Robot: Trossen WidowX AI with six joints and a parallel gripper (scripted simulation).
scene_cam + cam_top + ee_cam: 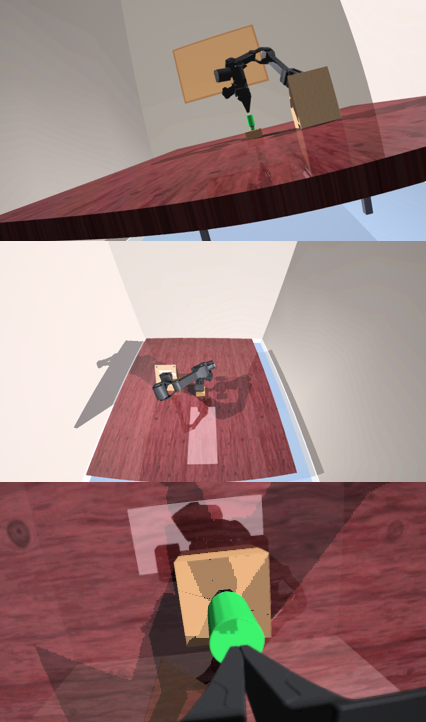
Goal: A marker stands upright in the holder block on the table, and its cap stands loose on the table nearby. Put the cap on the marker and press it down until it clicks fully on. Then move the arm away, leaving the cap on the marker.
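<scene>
Now: gripper tip 4 cm above the green cap. Also, from my gripper tip: holder (10 cm below).
</scene>
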